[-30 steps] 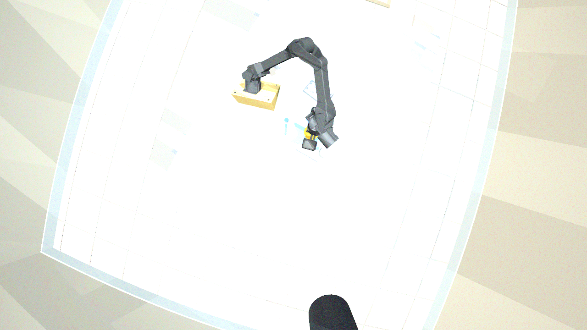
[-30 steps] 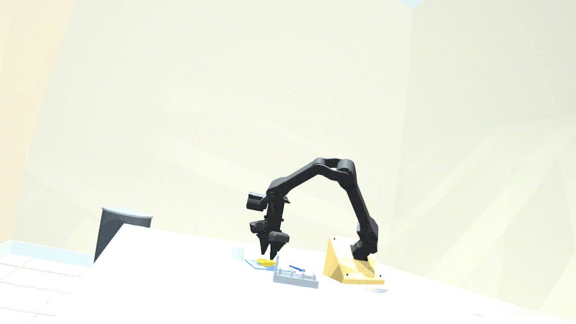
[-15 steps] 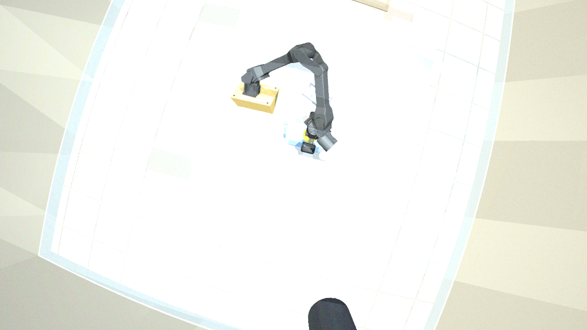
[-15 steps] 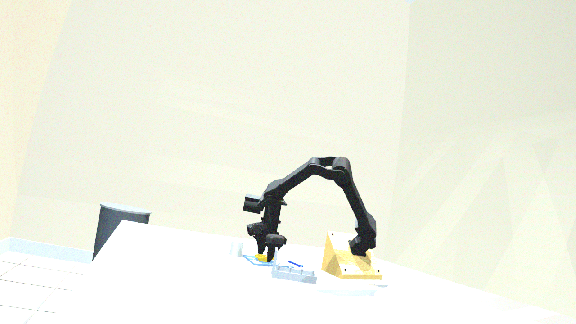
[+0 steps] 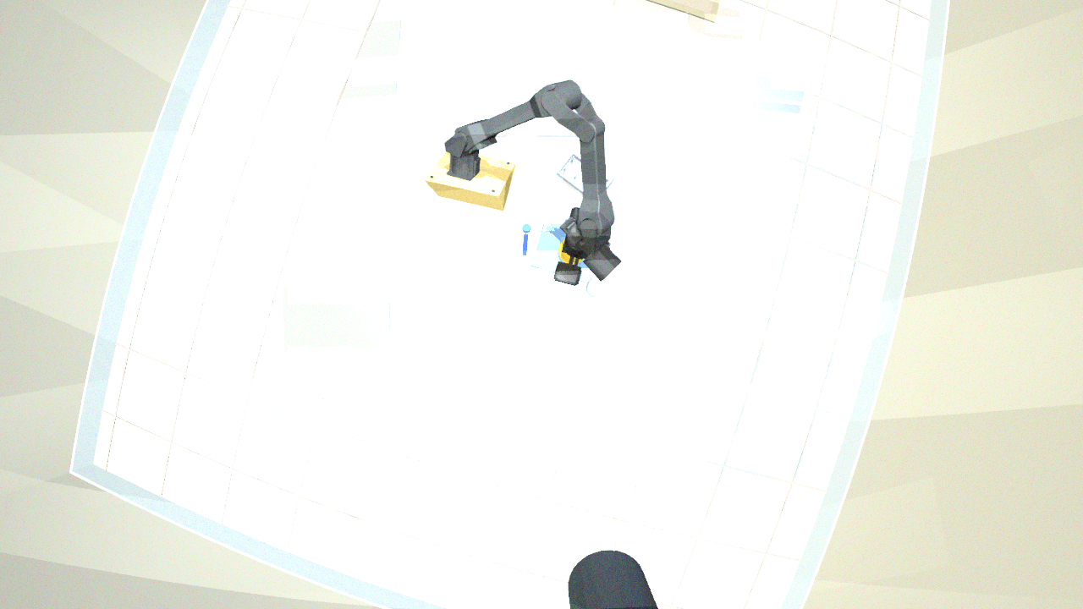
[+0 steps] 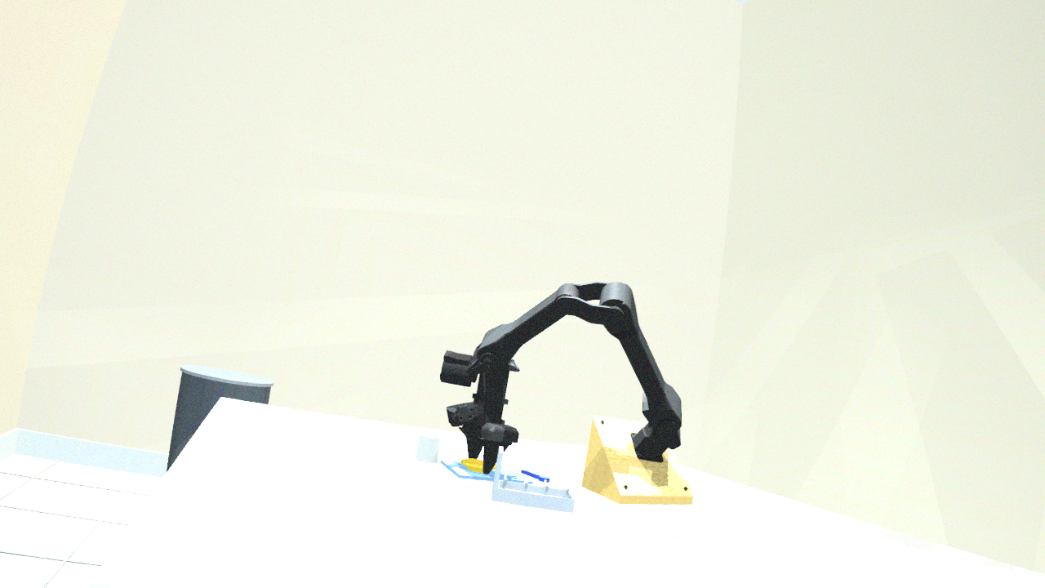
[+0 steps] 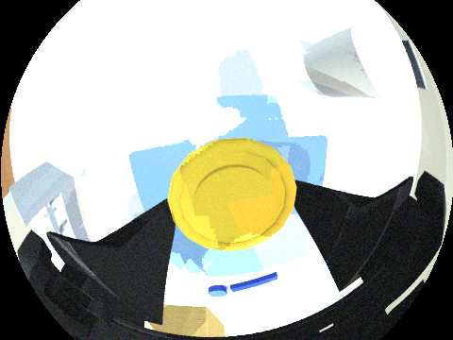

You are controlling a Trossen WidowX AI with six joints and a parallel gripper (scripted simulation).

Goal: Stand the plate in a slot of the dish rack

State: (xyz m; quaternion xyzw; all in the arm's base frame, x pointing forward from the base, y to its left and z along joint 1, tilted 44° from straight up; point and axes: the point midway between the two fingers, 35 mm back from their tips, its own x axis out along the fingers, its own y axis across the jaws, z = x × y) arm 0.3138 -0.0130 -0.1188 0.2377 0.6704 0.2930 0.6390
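Right now my gripper tip is 200 mm to the right of the pale grey dish rack, 30 mm past it and 20 mm below it. From my gripper tip the other things lie so: white cup (90 mm ahead, 80 mm to the right, 20 mm above); blue spoon (130 mm behind); yellow plate (10 mm above).
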